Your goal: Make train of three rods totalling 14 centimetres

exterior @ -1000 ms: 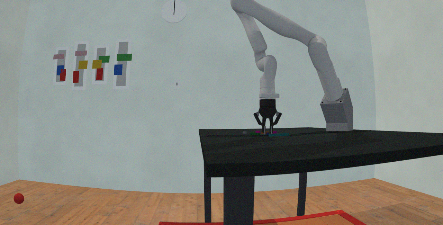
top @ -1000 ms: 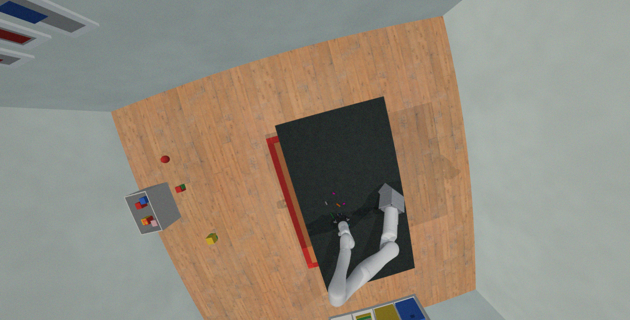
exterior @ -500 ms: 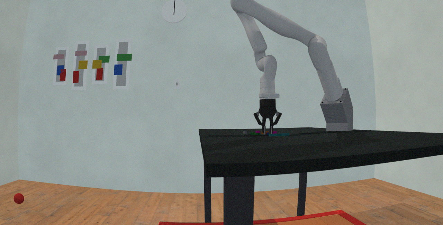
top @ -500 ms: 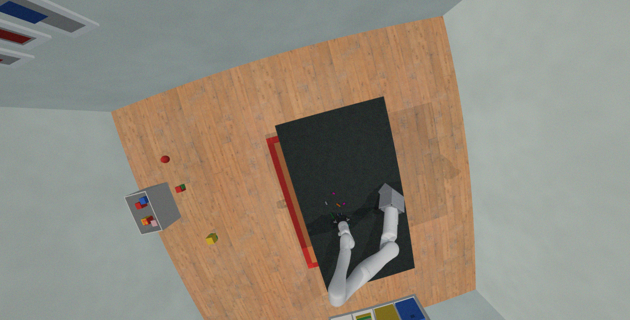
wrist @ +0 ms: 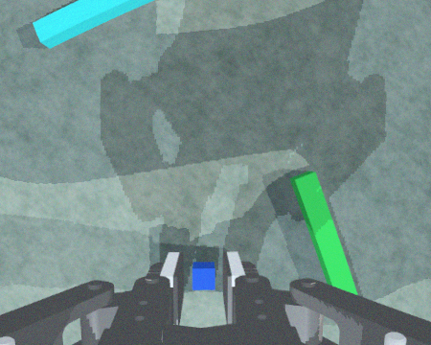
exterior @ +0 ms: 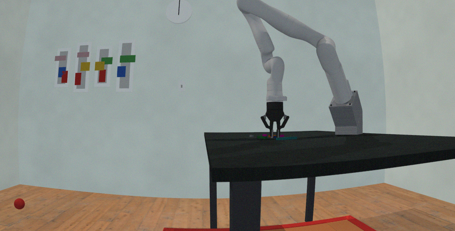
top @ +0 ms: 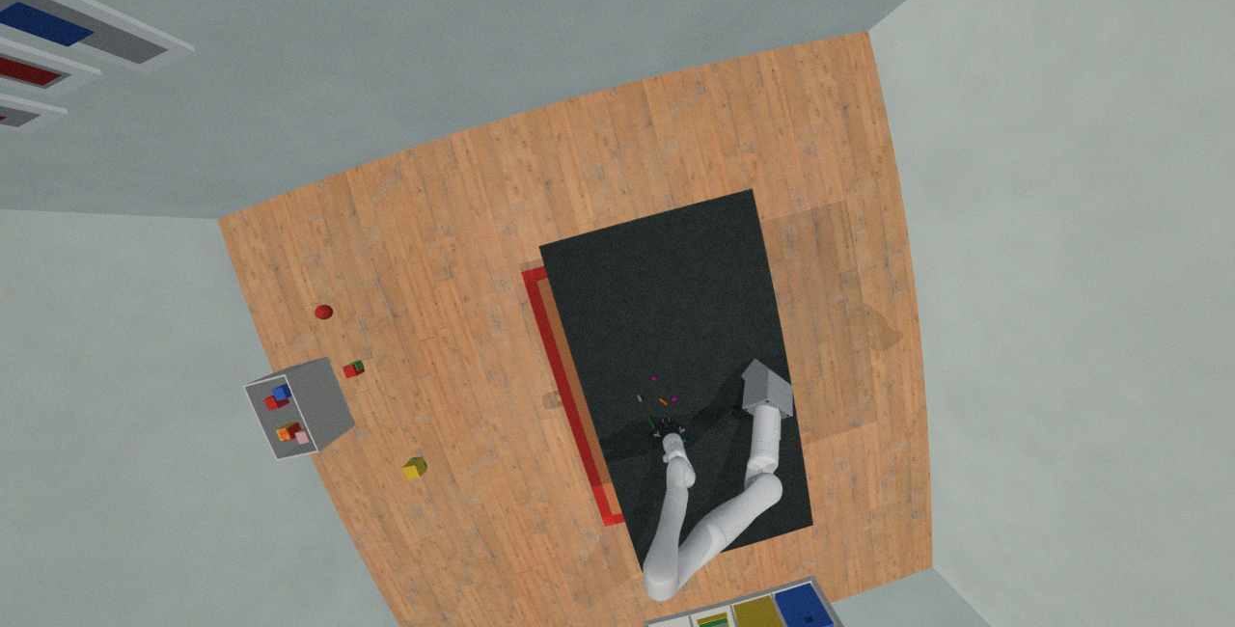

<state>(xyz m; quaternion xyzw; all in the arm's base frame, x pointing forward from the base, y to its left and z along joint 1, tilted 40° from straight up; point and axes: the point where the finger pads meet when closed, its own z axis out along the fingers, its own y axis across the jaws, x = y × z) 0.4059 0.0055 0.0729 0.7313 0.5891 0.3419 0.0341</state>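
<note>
My gripper is now 10 mm above the small blue rod. Also, from my hand: green rod 60 mm ahead, 10 mm below; then turquoise rod 130 mm to the left, 20 mm behind, 10 mm below; then orange rod 90 mm to the right, 10 mm below, 10 mm behind.
</note>
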